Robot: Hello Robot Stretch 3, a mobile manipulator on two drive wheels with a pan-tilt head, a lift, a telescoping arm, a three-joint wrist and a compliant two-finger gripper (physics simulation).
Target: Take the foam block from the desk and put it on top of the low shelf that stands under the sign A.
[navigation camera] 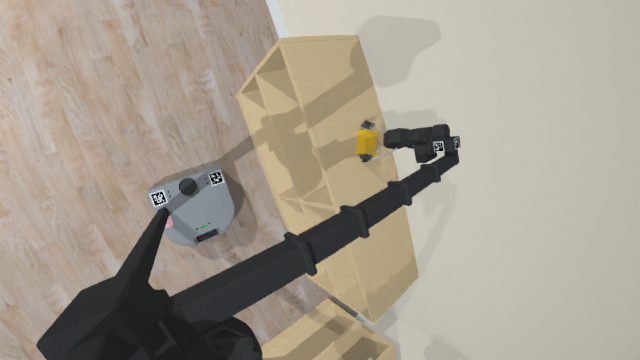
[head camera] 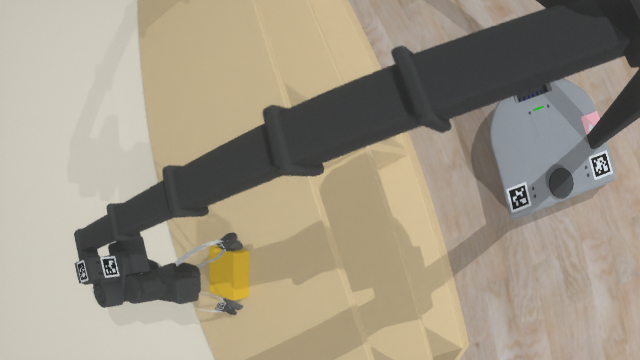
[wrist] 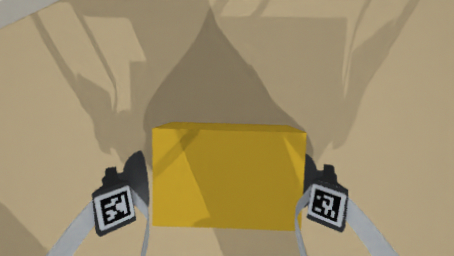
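Seen in the pictures: gripper, fingertip midpoint: (navigation camera: 361, 141) (head camera: 238, 275) (wrist: 218, 169); robot's base, link origin: (navigation camera: 187, 185) (head camera: 559, 181).
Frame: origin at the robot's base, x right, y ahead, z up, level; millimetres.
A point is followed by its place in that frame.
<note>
The yellow foam block (head camera: 229, 276) {y -16, x 599, z 655 mm} (navigation camera: 366, 143) {y -22, x 594, z 655 mm} (wrist: 227, 182) {y -23, x 617, z 655 mm} lies on the top board of the low wooden shelf (head camera: 200, 75) {y -417, x 605, z 610 mm} (navigation camera: 385, 240) {y -456, x 627, z 610 mm} (wrist: 410, 200) {y -145, x 539, z 610 mm}, near the edge by the wall. My gripper (head camera: 230, 274) {y -14, x 616, z 612 mm} (navigation camera: 366, 141) {y -14, x 616, z 612 mm} (wrist: 218, 169) {y -14, x 616, z 612 mm} is open around the block, one finger at each end. In the wrist view a narrow gap shows between the left finger and the block; the right finger is very close to the block's right end, and whether it touches is hard to tell. The sign A and the desk do not show.
The telescoping arm (head camera: 340, 105) {y -110, x 172, z 966 mm} (navigation camera: 260, 265) {y -82, x 47, z 963 mm} crosses above the shelf. The grey drive base (head camera: 540, 145) {y -102, x 30, z 160 mm} (navigation camera: 200, 210) {y -116, x 14, z 159 mm} stands on the wood floor in front of the shelf. A pale wall (head camera: 50, 75) {y -525, x 858, z 888 mm} (navigation camera: 540, 225) {y -402, x 849, z 1140 mm} is behind it. Another wooden unit (navigation camera: 327, 306) {y -1076, x 495, z 71 mm} stands near the shelf's end.
</note>
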